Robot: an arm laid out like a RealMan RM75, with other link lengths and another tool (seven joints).
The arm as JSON. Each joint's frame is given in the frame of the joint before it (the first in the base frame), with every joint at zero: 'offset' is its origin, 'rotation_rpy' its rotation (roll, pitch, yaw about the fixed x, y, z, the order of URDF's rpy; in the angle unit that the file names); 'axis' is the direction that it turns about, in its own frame. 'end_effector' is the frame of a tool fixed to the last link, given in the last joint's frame.
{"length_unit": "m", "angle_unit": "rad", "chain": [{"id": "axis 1", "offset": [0.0, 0.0, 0.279], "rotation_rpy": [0.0, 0.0, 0.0], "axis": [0.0, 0.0, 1.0]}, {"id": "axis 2", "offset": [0.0, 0.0, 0.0], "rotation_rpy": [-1.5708, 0.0, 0.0], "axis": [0.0, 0.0, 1.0]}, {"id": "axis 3", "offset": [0.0, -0.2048, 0.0], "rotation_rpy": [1.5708, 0.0, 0.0], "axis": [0.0, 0.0, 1.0]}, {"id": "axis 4", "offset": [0.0, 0.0, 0.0], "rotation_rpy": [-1.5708, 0.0, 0.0], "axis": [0.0, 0.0, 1.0]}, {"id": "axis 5", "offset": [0.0, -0.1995, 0.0], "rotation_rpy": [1.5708, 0.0, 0.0], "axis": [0.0, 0.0, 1.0]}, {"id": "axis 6", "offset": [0.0, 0.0, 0.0], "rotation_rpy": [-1.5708, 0.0, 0.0], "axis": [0.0, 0.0, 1.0]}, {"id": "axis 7", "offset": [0.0, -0.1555, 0.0], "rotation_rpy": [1.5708, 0.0, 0.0], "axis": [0.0, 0.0, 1.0]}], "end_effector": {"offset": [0.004, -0.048, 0.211], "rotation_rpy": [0.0, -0.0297, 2.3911]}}
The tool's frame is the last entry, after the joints.
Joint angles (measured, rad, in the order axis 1, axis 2, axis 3, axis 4, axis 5, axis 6, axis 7), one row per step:
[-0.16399 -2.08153 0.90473 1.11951 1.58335 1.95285 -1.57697]
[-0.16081 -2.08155 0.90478 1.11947 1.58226 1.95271 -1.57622]
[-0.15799 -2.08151 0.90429 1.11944 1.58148 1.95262 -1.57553]
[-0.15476 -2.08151 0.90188 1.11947 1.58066 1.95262 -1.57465]
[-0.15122 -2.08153 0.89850 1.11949 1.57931 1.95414 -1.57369]
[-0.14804 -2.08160 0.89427 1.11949 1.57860 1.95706 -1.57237]
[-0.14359 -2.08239 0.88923 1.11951 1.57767 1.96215 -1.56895]
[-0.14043 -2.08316 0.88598 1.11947 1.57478 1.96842 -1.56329]
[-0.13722 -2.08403 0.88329 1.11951 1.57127 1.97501 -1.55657]
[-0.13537 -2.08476 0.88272 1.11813 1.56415 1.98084 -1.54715]
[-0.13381 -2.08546 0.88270 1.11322 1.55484 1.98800 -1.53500]
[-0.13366 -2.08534 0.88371 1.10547 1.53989 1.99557 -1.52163]
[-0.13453 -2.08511 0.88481 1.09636 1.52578 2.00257 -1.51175]
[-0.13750 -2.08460 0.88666 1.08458 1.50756 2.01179 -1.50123]
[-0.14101 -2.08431 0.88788 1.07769 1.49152 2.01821 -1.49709]
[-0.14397 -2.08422 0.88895 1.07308 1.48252 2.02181 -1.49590]
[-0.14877 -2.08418 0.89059 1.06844 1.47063 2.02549 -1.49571]
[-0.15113 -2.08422 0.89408 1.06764 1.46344 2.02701 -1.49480]
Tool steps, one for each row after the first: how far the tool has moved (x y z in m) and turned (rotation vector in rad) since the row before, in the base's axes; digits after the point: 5 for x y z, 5 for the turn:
[-0.00070 -0.00007 0.00027 0.00109 -0.00072 0.00242]
[-0.00074 0.00004 0.00034 0.00133 -0.00050 0.00241]
[-0.00103 0.00045 0.00085 0.00309 -0.00078 0.00351]
[-0.00087 0.00019 0.00118 0.00319 -0.00170 0.00308]
[-0.00078 -0.00011 0.00121 0.00282 -0.00160 0.00211]
[-0.00058 -0.00073 0.00138 0.00338 -0.00263 0.00068]
[0.00075 -0.00128 0.00143 0.00354 -0.00372 -0.00445]
[0.00106 -0.00147 0.00146 0.00395 -0.00402 -0.00590]
[0.00242 -0.00133 0.00186 0.00586 -0.00646 -0.00981]
[0.00311 -0.00175 0.00213 0.00602 -0.00984 -0.01146]
[0.00457 -0.00158 0.00330 0.00794 -0.01476 -0.01409]
[0.00427 -0.00144 0.00300 0.00510 -0.01539 -0.01099]
[0.00587 -0.00193 0.00386 0.00495 -0.02014 -0.01462]
[0.00516 -0.00103 0.00364 0.00400 -0.01656 -0.01106]
[0.00311 -0.00065 0.00190 0.00080 -0.00996 -0.00610]
[0.00429 -0.00055 0.00252 0.00121 -0.01239 -0.00829]
[0.00278 -0.00073 0.00104 0.00052 -0.00579 -0.00702]

